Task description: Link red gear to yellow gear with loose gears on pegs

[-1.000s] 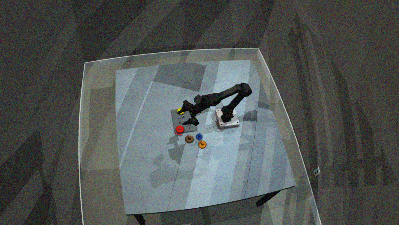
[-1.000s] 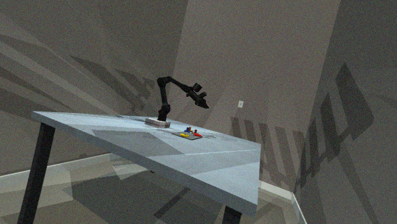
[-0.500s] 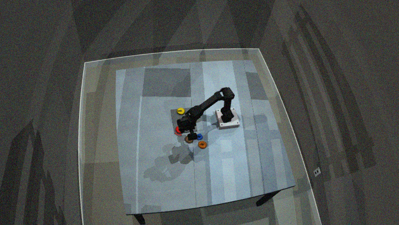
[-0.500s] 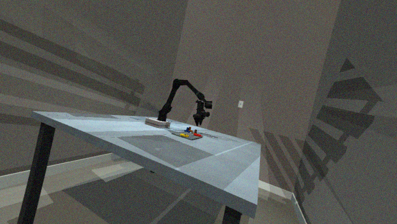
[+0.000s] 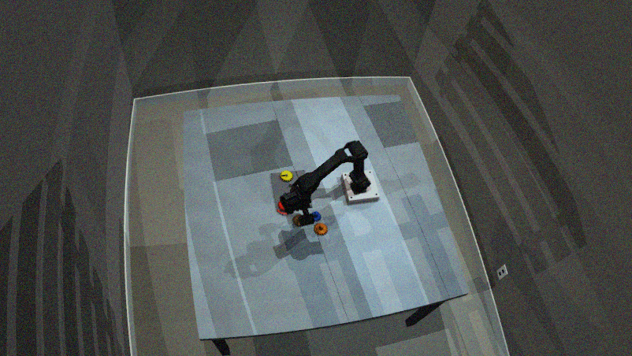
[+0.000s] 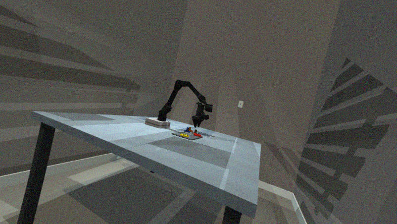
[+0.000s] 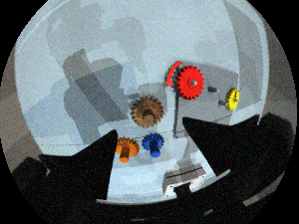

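Right now the brown gear is 5 cm below my gripper tip. Also, from my gripper tip: red arrow mark 6 cm ahead, 6 cm to the right, 5 cm below; red gear 4 cm ahead, 9 cm to the right, 5 cm below; blue gear 8 cm behind, 5 cm below.
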